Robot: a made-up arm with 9 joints. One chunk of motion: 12 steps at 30 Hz.
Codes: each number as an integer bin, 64 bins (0 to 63) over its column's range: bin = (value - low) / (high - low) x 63, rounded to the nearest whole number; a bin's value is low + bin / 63 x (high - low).
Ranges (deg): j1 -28..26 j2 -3..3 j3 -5..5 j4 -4..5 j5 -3..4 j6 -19..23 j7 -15..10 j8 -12..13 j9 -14..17
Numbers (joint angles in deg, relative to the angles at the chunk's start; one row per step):
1: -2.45 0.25 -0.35 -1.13 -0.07 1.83 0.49 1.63 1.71
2: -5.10 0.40 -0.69 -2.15 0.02 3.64 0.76 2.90 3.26
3: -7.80 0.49 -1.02 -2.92 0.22 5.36 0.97 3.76 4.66
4: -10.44 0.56 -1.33 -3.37 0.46 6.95 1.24 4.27 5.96
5: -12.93 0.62 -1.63 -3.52 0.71 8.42 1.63 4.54 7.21
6: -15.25 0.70 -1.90 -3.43 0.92 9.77 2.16 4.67 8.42
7: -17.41 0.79 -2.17 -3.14 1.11 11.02 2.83 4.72 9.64
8: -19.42 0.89 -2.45 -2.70 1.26 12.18 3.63 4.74 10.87
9: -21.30 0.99 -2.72 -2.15 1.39 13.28 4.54 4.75 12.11
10: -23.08 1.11 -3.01 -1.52 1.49 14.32 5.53 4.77 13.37
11: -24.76 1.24 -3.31 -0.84 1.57 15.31 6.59 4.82 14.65
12: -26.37 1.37 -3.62 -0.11 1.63 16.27 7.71 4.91 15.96
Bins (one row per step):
1: 30 34 29 20 26 31 39 34 32
2: 27 36 27 13 27 34 40 38 35
3: 24 37 25 8 29 37 40 40 38
4: 20 37 23 4 31 39 41 41 41
5: 18 38 21 3 33 41 42 42 43
6: 15 39 20 4 35 43 43 42 46
7: 12 40 18 6 37 45 45 42 48
8: 10 41 16 9 38 47 47 42 51
9: 8 42 14 13 40 48 49 42 53
10: 6 43 13 17 40 50 52 42 56
11: 4 45 11 22 41 51 54 42 58
12: 2 46 9 27 42 53 57 43 61

